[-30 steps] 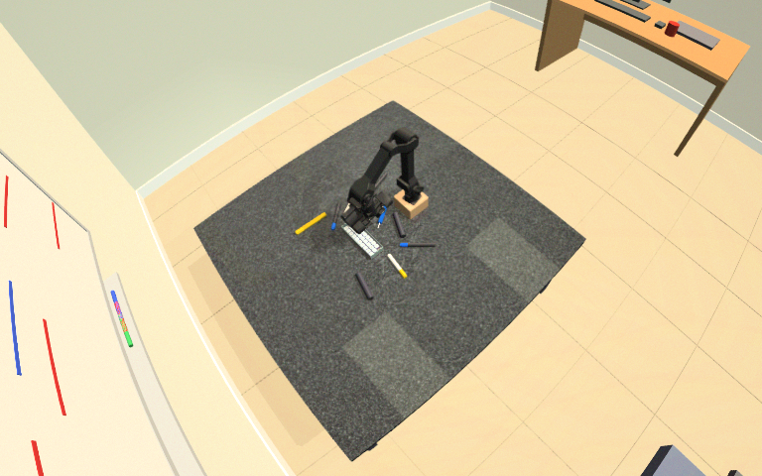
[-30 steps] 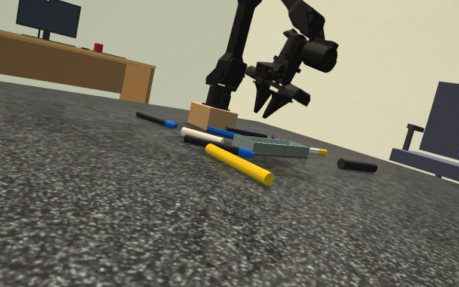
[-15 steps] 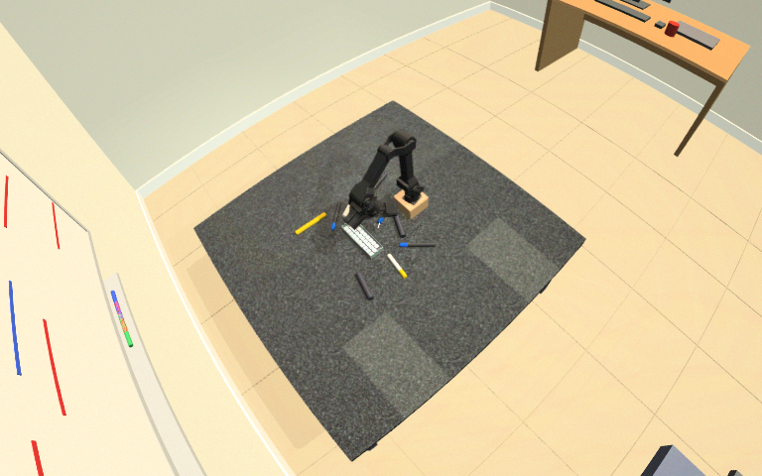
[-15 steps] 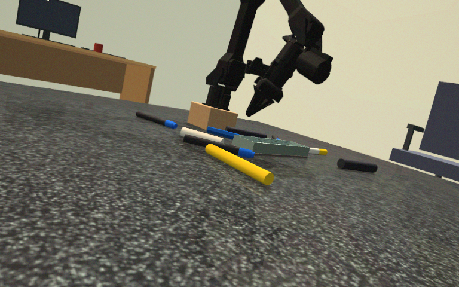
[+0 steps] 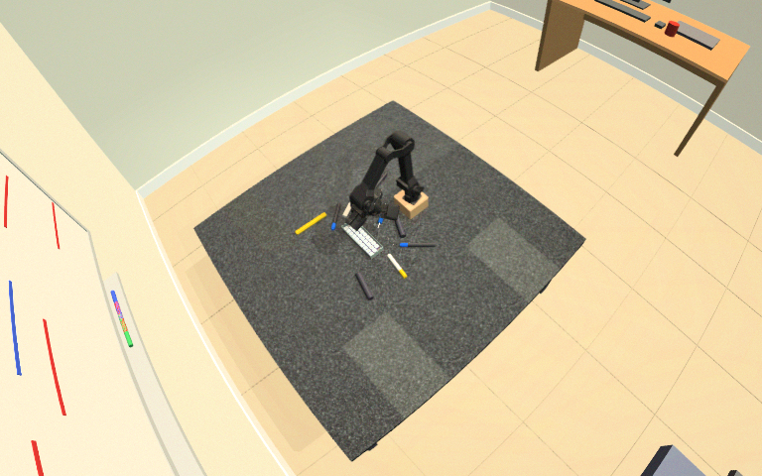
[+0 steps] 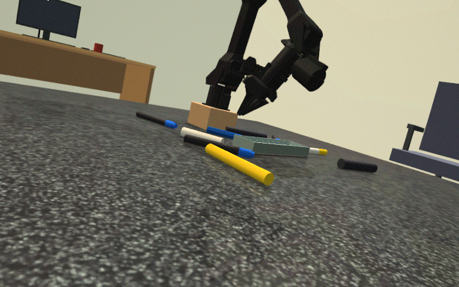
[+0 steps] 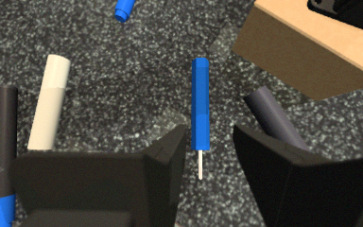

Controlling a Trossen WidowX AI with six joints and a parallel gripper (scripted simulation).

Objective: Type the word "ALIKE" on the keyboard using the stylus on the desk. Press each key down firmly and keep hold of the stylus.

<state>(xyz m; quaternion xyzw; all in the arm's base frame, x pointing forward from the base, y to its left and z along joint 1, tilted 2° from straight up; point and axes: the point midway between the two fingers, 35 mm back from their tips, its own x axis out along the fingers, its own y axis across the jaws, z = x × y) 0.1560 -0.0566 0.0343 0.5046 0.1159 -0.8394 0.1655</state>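
My gripper tip is 6 cm above the blue stylus. The rest, counted from my gripper tip: white stick 16 cm to the right, 6 cm below, 3 cm ahead; then keyboard 12 cm ahead, 5 cm below; then white-and-yellow marker 20 cm to the left, 14 cm ahead, 6 cm below.
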